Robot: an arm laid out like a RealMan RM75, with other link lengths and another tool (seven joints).
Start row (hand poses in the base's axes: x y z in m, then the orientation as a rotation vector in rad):
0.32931, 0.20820, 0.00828, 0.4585, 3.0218, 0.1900
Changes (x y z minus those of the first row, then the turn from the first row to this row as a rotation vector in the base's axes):
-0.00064, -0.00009, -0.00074, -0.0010, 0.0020, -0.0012
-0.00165, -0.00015, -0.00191, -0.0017, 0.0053, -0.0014
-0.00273, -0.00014, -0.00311, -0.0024, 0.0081, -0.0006
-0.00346, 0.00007, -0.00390, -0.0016, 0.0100, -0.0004
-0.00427, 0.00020, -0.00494, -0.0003, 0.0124, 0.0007
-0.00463, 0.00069, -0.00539, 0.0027, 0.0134, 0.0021
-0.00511, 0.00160, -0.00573, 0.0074, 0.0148, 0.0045
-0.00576, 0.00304, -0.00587, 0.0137, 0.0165, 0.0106
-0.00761, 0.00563, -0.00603, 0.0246, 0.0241, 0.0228
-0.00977, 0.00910, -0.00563, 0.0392, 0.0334, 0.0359
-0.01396, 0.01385, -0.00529, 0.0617, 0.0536, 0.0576
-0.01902, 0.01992, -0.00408, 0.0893, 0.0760, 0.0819
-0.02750, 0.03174, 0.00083, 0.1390, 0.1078, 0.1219
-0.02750, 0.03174, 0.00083, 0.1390, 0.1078, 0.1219
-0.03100, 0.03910, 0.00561, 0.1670, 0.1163, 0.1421
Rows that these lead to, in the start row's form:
0.32867, 0.20811, 0.00754, 0.4607, 3.0234, 0.1881
0.32766, 0.20805, 0.00637, 0.4617, 3.0265, 0.1864
0.32658, 0.20806, 0.00517, 0.4611, 3.0294, 0.1849
0.32585, 0.20827, 0.00438, 0.4613, 3.0314, 0.1858
0.32504, 0.20840, 0.00334, 0.4603, 3.0341, 0.1874
0.32468, 0.20889, 0.00289, 0.4587, 3.0356, 0.1919
0.32420, 0.20980, 0.00255, 0.4558, 3.0378, 0.1990
0.32355, 0.21124, 0.00241, 0.4475, 3.0415, 0.2088
0.32170, 0.21383, 0.00225, 0.4316, 3.0526, 0.2250
0.31954, 0.21730, 0.00265, 0.4148, 3.0656, 0.2468
0.31535, 0.22205, 0.00299, 0.3876, 3.0913, 0.2798
0.31029, 0.22812, 0.00420, -0.3534, -3.0910, -0.3183
0.30181, 0.23994, 0.00911, -0.2928, -3.0480, -0.3841
0.30181, 0.23994, 0.00911, -0.2928, -3.0480, -0.3841
0.29831, 0.24730, 0.01389, -0.2628, -3.0315, -0.4235

